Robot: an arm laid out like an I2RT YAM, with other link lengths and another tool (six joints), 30 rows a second.
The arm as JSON. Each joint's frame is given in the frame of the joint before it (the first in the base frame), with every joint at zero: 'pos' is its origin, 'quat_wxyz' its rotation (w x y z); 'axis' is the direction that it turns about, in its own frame. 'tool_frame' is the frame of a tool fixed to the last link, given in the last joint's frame.
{
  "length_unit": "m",
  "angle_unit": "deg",
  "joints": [
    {
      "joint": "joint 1",
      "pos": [
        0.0,
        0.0,
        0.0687
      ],
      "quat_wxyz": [
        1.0,
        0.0,
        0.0,
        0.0
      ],
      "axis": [
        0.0,
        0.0,
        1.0
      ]
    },
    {
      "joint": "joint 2",
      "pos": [
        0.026,
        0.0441,
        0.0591
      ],
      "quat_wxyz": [
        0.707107,
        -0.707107,
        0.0,
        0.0
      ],
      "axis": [
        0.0,
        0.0,
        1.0
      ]
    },
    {
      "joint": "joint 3",
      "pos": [
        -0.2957,
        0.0,
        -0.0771
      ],
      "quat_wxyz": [
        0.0,
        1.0,
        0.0,
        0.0
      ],
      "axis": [
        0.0,
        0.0,
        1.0
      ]
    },
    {
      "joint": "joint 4",
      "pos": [
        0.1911,
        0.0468,
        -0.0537
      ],
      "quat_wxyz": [
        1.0,
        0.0,
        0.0,
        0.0
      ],
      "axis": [
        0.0,
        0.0,
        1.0
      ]
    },
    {
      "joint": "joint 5",
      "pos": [
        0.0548,
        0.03,
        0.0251
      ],
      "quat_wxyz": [
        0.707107,
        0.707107,
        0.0,
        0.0
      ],
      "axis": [
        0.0,
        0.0,
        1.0
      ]
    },
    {
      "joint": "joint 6",
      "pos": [
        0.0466,
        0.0,
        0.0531
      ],
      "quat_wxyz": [
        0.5,
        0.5,
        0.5,
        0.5
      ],
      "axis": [
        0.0,
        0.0,
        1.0
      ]
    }
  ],
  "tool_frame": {
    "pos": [
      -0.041,
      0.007,
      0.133
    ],
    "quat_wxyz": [
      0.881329,
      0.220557,
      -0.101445,
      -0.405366
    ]
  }
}
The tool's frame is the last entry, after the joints.
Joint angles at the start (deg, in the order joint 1, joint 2, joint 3, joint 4, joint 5, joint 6):
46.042 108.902 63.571 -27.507 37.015 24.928
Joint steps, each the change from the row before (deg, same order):
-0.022 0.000 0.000 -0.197 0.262 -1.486
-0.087 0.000 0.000 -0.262 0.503 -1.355
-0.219 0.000 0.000 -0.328 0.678 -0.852
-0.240 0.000 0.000 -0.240 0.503 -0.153
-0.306 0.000 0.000 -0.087 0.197 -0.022
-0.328 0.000 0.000 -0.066 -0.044 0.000
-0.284 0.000 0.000 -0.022 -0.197 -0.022
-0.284 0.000 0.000 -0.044 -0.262 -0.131
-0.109 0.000 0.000 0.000 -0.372 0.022
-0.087 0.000 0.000 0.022 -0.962 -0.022
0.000 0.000 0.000 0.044 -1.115 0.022
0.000 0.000 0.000 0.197 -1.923 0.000
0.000 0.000 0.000 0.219 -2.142 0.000
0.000 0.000 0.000 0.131 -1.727 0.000
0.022 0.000 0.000 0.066 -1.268 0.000
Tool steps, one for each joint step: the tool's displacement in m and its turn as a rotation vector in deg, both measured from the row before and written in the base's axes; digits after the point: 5 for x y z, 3 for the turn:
-0.00078 -0.00179 -0.00031 -1.203 0.329 1.033
-0.00022 -0.00283 0.00001 -1.333 0.186 0.796
0.00061 -0.00391 0.00037 -1.198 -0.008 0.231
0.00094 -0.00311 0.00044 -0.601 -0.134 -0.266
0.00106 -0.00228 0.00019 -0.208 -0.067 -0.344
0.00076 -0.00178 -0.00011 -0.017 0.077 -0.316
0.00045 -0.00109 -0.00029 0.106 0.155 -0.213
0.00021 -0.00104 -0.00043 0.072 0.247 -0.114
-0.00031 0.00031 -0.00049 0.269 0.243 -0.024
-0.00138 0.00186 -0.00125 0.667 0.635 0.194
-0.00186 0.00276 -0.00136 0.813 0.708 0.290
-0.00296 0.00509 -0.00210 1.464 1.144 0.533
-0.00339 0.00570 -0.00212 1.629 1.273 0.601
-0.00294 0.00449 -0.00157 1.281 1.058 0.489
-0.00236 0.00333 -0.00108 0.919 0.798 0.383

